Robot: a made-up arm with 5 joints.
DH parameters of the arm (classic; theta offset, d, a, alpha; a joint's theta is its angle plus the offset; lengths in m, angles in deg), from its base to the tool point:
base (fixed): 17.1 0 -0.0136 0
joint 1: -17.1 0.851 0.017 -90
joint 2: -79.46 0 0.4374 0
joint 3: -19.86 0 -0.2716 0
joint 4: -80.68 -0.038 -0.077 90
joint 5: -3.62 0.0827 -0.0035 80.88
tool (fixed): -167.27 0.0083 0 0
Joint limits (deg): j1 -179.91..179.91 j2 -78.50..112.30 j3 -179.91..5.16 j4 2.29..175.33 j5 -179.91..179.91
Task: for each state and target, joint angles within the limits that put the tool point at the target. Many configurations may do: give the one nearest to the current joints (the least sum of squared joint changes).
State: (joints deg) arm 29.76 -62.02 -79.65 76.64 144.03
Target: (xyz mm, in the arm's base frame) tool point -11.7 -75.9 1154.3
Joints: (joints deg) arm 62.32 -75.88 -41.65 89.65 139.49
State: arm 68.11 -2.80 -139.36 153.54 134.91
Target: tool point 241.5 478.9 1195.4
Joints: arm 65.91 29.59 -136.12 145.02 135.02
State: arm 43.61 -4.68 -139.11 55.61 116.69
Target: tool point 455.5 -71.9 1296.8
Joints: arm -3.63 2.27 -97.89 72.64 115.90
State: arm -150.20 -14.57 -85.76 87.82 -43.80
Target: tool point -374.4 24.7 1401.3
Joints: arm -178.04 -11.34 -100.40 80.33 -43.31
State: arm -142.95 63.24 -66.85 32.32 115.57
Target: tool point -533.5 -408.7 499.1
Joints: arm -138.81 83.76 -105.39 23.44 115.47
